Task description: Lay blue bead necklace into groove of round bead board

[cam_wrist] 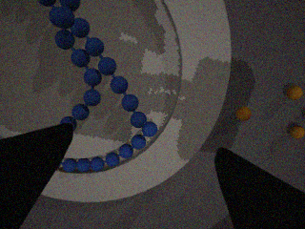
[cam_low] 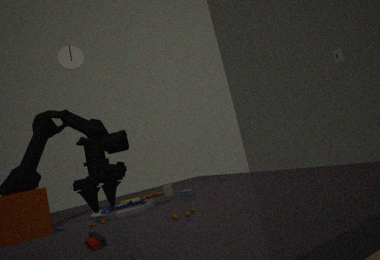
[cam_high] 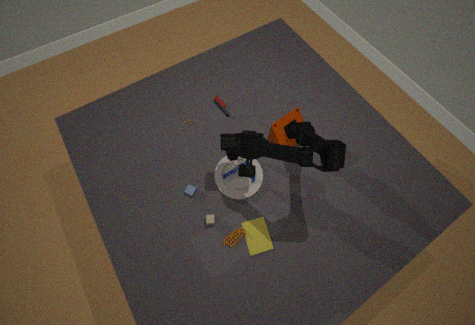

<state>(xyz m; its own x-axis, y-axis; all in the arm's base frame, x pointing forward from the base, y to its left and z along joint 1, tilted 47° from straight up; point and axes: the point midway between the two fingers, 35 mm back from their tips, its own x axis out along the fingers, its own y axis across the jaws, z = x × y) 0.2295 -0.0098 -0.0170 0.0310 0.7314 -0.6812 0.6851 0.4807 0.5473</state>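
Now: the round white bead board 60 mm ahead of my gripper tip, 20 mm to the left of it and 10 mm below it. Round my gripper tip: cream cube 260 mm ahead, 100 mm to the left, 10 mm below; then yellow sheet 250 mm to the left, 160 mm ahead, 20 mm below; then light blue cube 250 mm ahead, 50 mm to the right, 10 mm below.
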